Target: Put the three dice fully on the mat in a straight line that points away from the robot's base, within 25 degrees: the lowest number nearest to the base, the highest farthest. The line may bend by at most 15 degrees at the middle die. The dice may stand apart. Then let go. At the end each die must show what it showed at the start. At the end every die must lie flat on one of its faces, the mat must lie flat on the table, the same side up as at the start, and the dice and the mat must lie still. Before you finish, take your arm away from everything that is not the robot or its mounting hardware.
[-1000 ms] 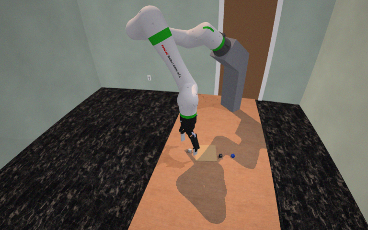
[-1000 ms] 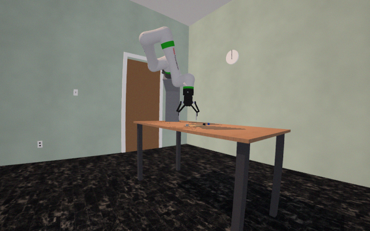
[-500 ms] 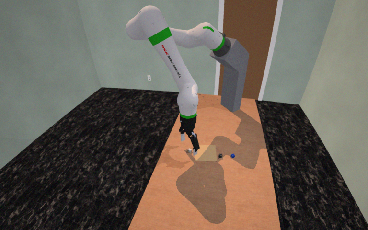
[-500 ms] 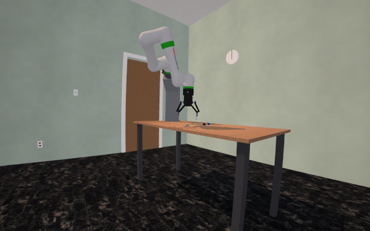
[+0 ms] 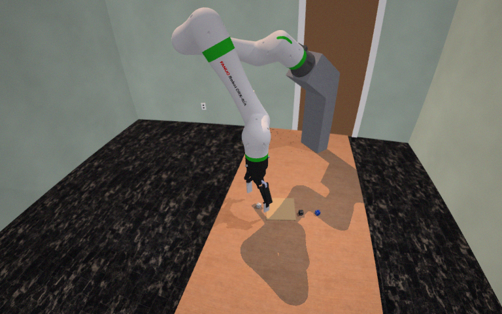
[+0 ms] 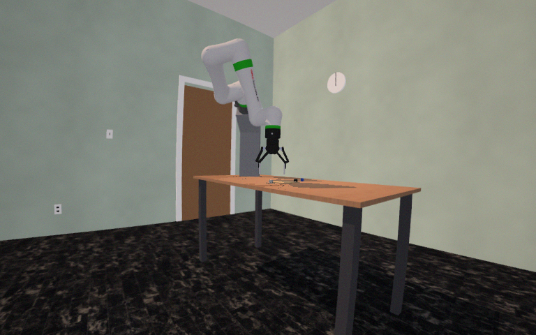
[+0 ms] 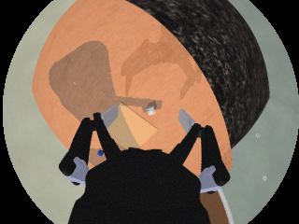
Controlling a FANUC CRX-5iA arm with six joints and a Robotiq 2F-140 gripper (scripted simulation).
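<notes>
My hand is 1 cm past the white die, 1 cm to the right of it and 5 cm above it. Round my hand: tan mat 2 cm ahead, 11 cm to the left, 6 cm below; blue die 8 cm ahead, 28 cm to the left, 5 cm below; black die 6 cm ahead, 20 cm to the left, 5 cm below.
</notes>
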